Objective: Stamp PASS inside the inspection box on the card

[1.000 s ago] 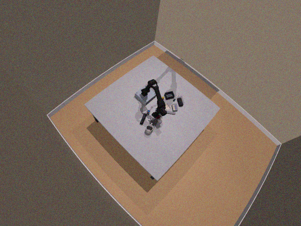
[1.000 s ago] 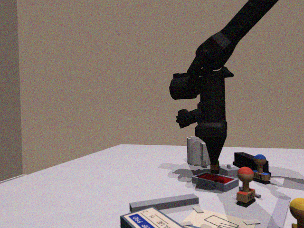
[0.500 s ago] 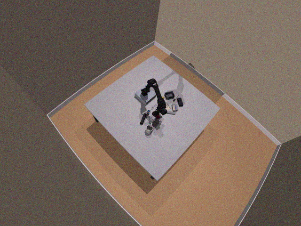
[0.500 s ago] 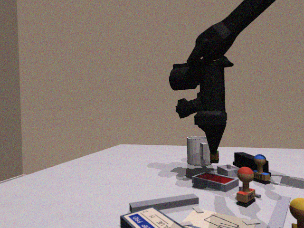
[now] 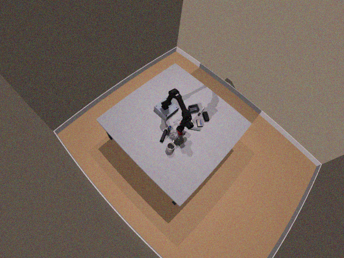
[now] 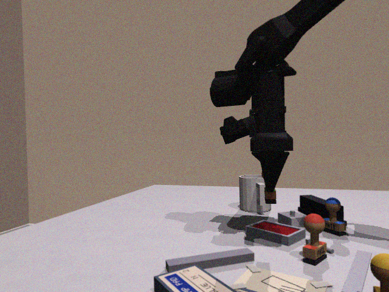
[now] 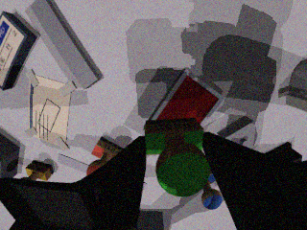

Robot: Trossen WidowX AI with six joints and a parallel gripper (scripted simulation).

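My gripper tip is now 160 mm to the right of the card, 90 mm above it and 40 mm past it. Round my gripper tip: ink pad (90 mm below, 20 mm to the right); green-knobbed stamp (right at my gripper tip); red-knobbed stamp (80 mm behind, 70 mm below, 60 mm to the left).
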